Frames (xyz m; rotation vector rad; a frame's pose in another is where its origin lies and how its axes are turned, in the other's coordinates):
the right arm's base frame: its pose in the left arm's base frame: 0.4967 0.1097 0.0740 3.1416 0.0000 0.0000
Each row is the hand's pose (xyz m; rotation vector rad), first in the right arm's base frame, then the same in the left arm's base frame.
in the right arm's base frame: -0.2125 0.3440 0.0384 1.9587 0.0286 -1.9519
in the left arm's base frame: 0.2842 -0.2343 0.0356 -0.4172 -1.5471 -0.0227
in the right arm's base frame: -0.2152 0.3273 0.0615 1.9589 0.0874 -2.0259
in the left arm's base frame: 0.2815 -0.2176 0.0125 -0.3592 -1.5887 -0.0685
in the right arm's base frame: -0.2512 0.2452 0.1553 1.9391 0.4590 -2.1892
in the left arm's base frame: 0.2455 -0.1355 -0.0813 -0.2054 -1.6716 -0.3505
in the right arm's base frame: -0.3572 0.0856 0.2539 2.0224 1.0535 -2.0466
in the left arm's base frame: 0.1395 0.0241 -0.1799 -0.0877 -1.5105 -0.7776
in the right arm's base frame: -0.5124 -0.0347 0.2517 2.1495 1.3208 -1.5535
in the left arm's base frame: -0.0157 0.1444 -0.1777 -0.1971 -1.1532 -0.9805
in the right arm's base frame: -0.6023 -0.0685 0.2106 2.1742 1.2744 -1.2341
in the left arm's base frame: -0.1056 0.1782 -0.1366 -0.3629 -0.9426 -0.9734
